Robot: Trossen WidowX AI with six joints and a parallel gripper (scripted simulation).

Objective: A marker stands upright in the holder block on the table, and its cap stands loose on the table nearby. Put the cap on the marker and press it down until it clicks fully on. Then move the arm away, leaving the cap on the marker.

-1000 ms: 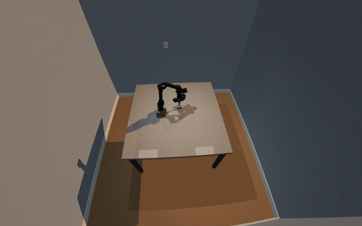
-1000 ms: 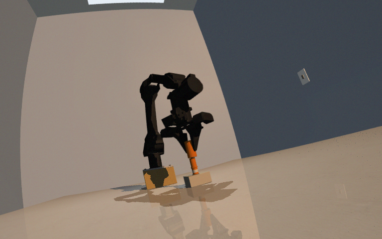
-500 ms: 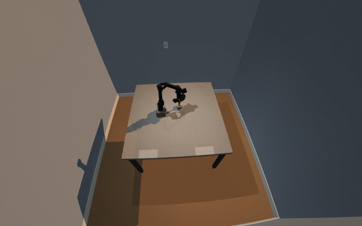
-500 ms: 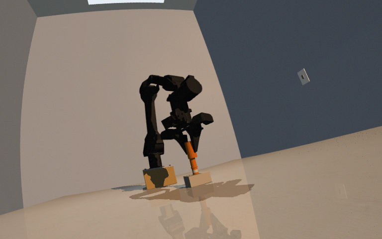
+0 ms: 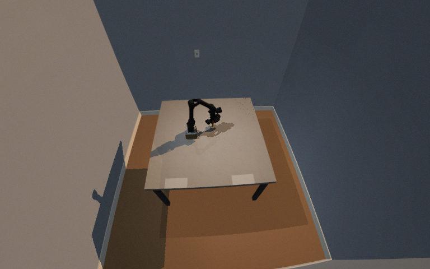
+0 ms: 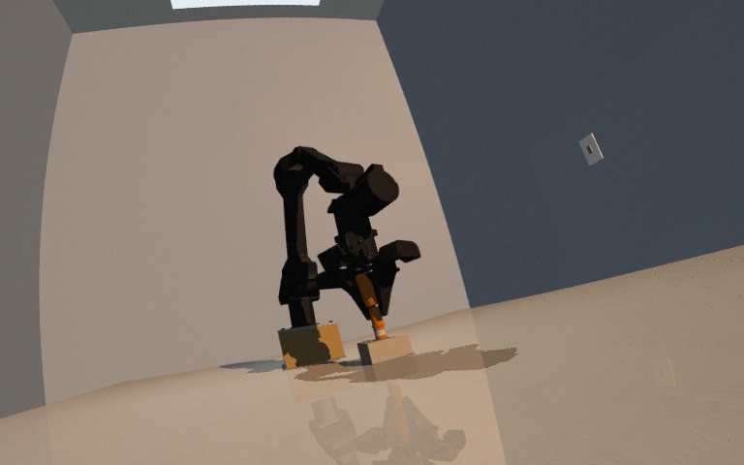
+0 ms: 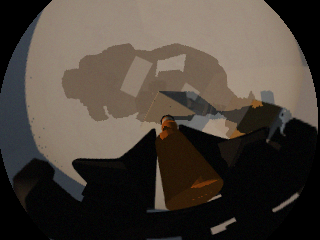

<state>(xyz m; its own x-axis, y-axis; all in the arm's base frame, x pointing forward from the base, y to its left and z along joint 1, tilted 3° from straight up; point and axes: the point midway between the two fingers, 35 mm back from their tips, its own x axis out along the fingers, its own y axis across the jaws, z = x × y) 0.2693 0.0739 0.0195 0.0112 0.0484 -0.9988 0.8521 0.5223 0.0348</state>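
Now: the tan holder block 5 cm below my gripper tip and 1 cm behind it. Round my gripper tip: orange cap: 4 cm above.
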